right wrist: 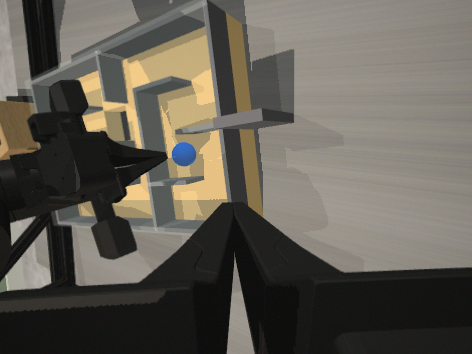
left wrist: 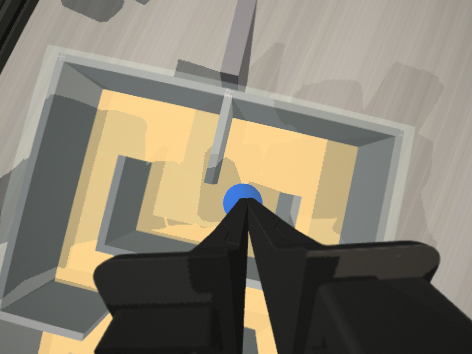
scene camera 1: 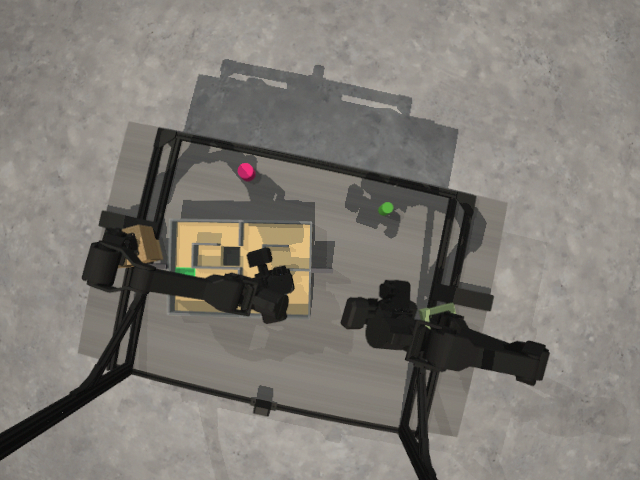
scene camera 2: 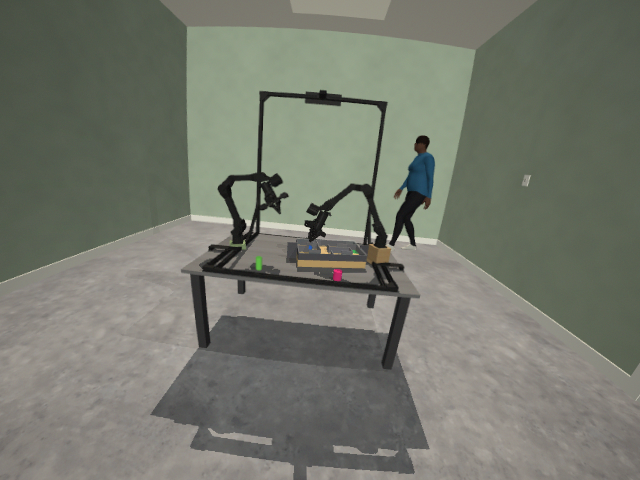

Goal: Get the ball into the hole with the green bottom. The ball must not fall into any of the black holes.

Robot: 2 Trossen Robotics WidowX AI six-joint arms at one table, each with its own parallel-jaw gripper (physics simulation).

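Note:
The blue ball (scene camera 2: 310,248) (left wrist: 242,192) (right wrist: 184,154) lies inside the walled maze box (scene camera 1: 311,232) (scene camera 2: 330,264) (right wrist: 226,90), near an inner wall end. In scene camera 1 it is hidden under the left arm. The green bottom (scene camera 1: 185,271) (scene camera 2: 354,252) shows at the far side of the box, partly covered by the arm in scene camera 1. A dark square hole (scene camera 1: 231,255) lies between inner walls. My left gripper (scene camera 2: 311,239) (left wrist: 246,204) (right wrist: 166,156) is shut and empty, its tips over the box close to the ball. My right gripper (scene camera 2: 279,212) (right wrist: 232,212) is shut and empty, raised beside the box.
A grey strip (left wrist: 239,45) (right wrist: 255,120) sticks out from the box's side. A pink cylinder (scene camera 1: 245,172) (scene camera 2: 337,275) and a green cylinder (scene camera 1: 387,208) (scene camera 2: 258,263) stand on the table. A wooden block (scene camera 1: 149,242) (scene camera 2: 378,253) is by the left arm's base.

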